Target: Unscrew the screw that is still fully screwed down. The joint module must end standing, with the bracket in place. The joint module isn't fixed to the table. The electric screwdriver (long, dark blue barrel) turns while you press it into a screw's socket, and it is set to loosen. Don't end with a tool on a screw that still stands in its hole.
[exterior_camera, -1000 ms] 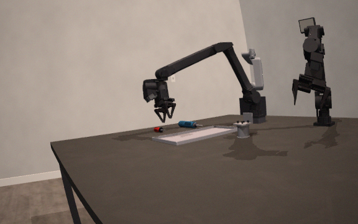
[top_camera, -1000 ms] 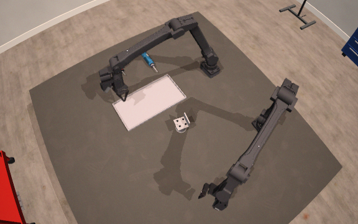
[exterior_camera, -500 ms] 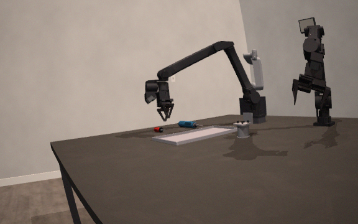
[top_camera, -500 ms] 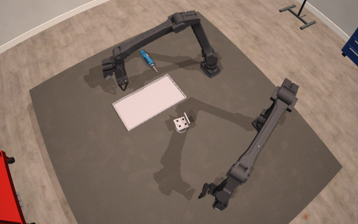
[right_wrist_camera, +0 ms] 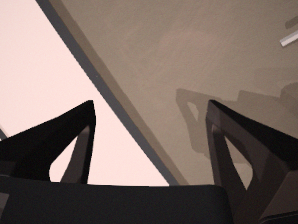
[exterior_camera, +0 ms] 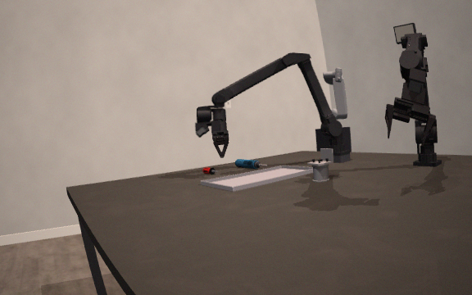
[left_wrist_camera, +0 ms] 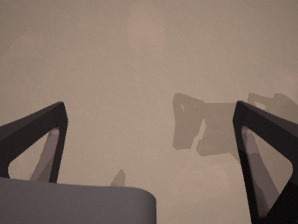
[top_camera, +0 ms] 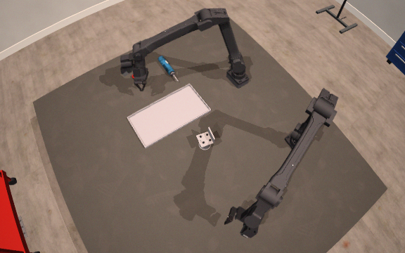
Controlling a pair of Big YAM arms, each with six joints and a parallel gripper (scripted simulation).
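The white bracket plate is 45 cm to the right of my left hand, 17 cm behind it and 9 cm below it. Also, from my left hand: red tool 103 cm to the right, 15 cm below, 8 cm behind; flat white tray 71 cm to the right, 15 cm below, 11 cm behind.
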